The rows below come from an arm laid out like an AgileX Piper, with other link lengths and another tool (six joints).
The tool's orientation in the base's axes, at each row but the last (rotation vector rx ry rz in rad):
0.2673, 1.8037, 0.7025
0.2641, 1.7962, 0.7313
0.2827, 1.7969, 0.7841
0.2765, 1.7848, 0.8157
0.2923, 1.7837, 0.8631
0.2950, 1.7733, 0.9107
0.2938, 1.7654, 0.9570
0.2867, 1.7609, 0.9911
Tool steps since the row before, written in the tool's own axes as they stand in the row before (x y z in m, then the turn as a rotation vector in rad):
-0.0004, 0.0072, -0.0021, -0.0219, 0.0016, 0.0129
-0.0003, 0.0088, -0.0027, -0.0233, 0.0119, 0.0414
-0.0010, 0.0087, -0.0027, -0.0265, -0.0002, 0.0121
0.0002, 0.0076, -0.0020, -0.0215, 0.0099, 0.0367
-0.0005, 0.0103, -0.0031, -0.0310, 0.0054, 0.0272
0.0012, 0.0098, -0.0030, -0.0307, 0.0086, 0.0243
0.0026, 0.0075, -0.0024, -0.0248, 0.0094, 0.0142
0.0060, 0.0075, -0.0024, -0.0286, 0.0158, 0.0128
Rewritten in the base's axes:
-0.0030, 0.0048, 0.0049, 0.0193, -0.0056, 0.0157
-0.0039, 0.0058, 0.0060, 0.0442, 0.0116, 0.0176
-0.0037, 0.0050, 0.0067, 0.0209, -0.0101, 0.0177
-0.0034, 0.0049, 0.0051, 0.0393, 0.0097, 0.0165
-0.0047, 0.0057, 0.0078, 0.0354, -0.0028, 0.0217
-0.0053, 0.0060, 0.0064, 0.0319, -0.0017, 0.0242
-0.0050, 0.0053, 0.0039, 0.0204, -0.0023, 0.0220
-0.0066, 0.0072, 0.0017, 0.0192, -0.0013, 0.0294

